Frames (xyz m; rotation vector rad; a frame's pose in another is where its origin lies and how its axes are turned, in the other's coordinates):
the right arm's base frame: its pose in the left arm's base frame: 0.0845 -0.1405 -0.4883 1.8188 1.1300 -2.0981
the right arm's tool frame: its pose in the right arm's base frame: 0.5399 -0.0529 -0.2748 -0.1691 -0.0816 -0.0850
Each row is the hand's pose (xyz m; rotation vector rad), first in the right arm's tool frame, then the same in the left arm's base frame.
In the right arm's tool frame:
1: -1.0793 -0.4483 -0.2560 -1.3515 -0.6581 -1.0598
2: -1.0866 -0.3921 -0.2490 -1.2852 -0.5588 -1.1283
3: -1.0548 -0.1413 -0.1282 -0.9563 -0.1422 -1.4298
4: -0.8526 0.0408 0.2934 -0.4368 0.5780 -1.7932
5: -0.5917 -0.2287 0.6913 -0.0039 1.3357 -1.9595
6: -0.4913 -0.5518 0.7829 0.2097 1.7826 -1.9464
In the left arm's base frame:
1: 0.4085 0.3187 0.2165 -0.3751 2.5186 -1.0020
2: 0.4431 0.2793 0.1939 -0.3141 2.6295 -1.0406
3: 0.5149 0.0593 0.0359 0.0501 -2.7353 1.0610
4: 0.2797 -0.2870 -0.2407 -0.2813 -2.0406 0.6214
5: -0.2558 -0.3414 -0.3371 -0.4819 -1.4363 0.1183
6: -0.5642 -0.1931 -0.2609 -0.5759 -1.1177 -0.1694

